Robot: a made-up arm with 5 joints.
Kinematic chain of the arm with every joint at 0, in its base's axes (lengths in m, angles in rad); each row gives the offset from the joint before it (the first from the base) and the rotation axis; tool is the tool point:
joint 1: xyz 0 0 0.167 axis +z
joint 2: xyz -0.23 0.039 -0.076 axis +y
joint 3: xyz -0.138 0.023 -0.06 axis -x
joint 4: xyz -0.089 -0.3 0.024 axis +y
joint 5: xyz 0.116 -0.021 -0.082 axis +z
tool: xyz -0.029 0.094 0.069
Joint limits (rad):
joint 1: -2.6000..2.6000
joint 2: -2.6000..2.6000
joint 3: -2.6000..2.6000
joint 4: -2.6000..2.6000
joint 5: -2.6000..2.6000
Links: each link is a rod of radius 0.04 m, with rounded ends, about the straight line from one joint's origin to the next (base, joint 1, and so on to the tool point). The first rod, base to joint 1, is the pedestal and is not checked.
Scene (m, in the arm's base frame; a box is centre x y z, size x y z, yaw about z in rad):
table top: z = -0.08
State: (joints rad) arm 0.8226 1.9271 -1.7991 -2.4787 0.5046
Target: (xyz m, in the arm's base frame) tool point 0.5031 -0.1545 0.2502
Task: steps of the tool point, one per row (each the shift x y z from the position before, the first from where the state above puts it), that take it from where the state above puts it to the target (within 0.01 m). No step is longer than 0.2 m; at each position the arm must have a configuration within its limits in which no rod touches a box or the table.
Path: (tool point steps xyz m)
1: 0.1161 -0.1362 -0.0296
2: 0.1640 -0.0788 -0.0340
3: 0.1836 -0.0073 -0.0357
4: 0.1723 0.0648 -0.0346
5: 0.1337 0.1244 -0.0313
6: 0.0767 0.1621 -0.0259

